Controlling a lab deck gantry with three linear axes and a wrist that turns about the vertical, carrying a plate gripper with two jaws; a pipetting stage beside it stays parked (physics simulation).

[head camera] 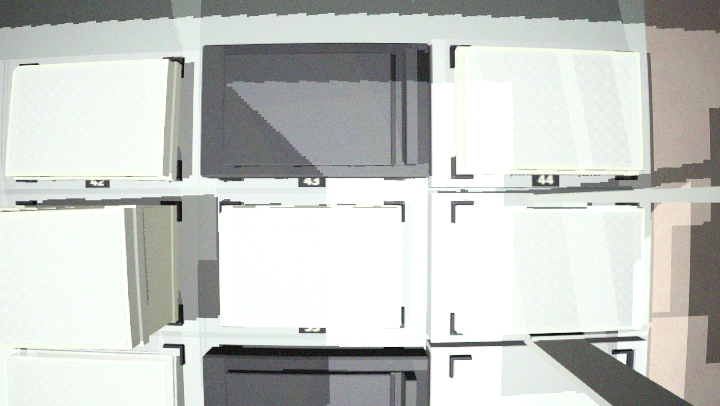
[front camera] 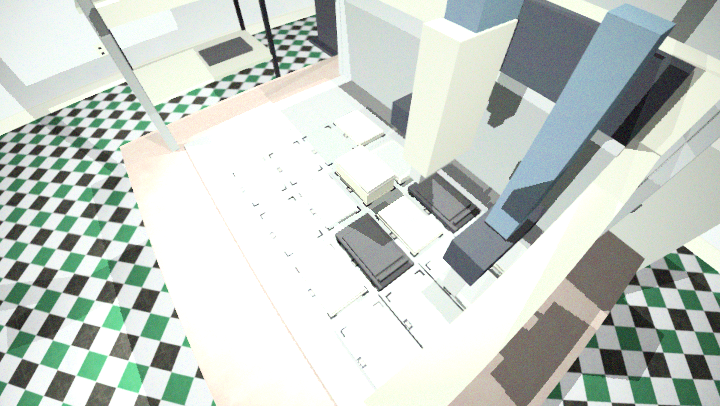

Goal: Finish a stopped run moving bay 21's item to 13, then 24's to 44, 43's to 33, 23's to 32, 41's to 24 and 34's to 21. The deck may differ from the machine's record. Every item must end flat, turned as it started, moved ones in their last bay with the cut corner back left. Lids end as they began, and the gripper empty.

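Places are measured from the robot's base along level axes (x ahead, y left, z up), in centimetres.
Pixels of known places: gripper, between the fingertips: [head camera: 551, 269]; robot's base, origin of its link: [front camera: 233, 173].
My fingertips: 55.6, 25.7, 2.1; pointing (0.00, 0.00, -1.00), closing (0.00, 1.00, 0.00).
Note:
Ahead of a thing's pixels: the offset from my fingertips to its top centre, as dx, dy, dz. "pt": to the spot under its first point.
My gripper [front camera: 471, 262] [head camera: 557, 271] is low over bay 34, its jaws hidden in the front view. In the head view it is shut on the pale plate {+0.0, +0.0, +0.7} [head camera: 600, 297] in bay 34, one jaw at the front edge, one at the back. I cannot tell if this plate is lifted. Bay 44 holds a pale plate {+0.0, +10.7, +0.7} [head camera: 549, 110]. Bay 43 holds a dark block {-16.0, +10.8, +1.0} [front camera: 443, 201] [head camera: 307, 110]. Bay 33 holds a pale plate {-16.4, +0.0, -0.7} [front camera: 409, 224] [head camera: 307, 267]. Bay 23 holds another dark block {-16.0, -10.6, +1.0} [front camera: 373, 249] [head camera: 302, 390]. Bay 41 holds a pale plate {-49.2, +10.7, -0.7} [front camera: 357, 126]. Cut corners are unclear.
A tall pale stack {-32.6, -0.2, +3.5} [front camera: 365, 174] [head camera: 65, 277] stands in bay 32, beside a plate {-32.6, +10.4, -0.1} [head camera: 85, 118] in bay 42 and one {pt -32.8, -8.6, -0.5} [head camera: 85, 383] in bay 22. Bay 24 shows corner brackets {pt -6.5, -6.7, -0.4} [head camera: 453, 365]. The parked pipetting stage [front camera: 438, 100] hangs behind bay 43. Glare washes out the front bays.

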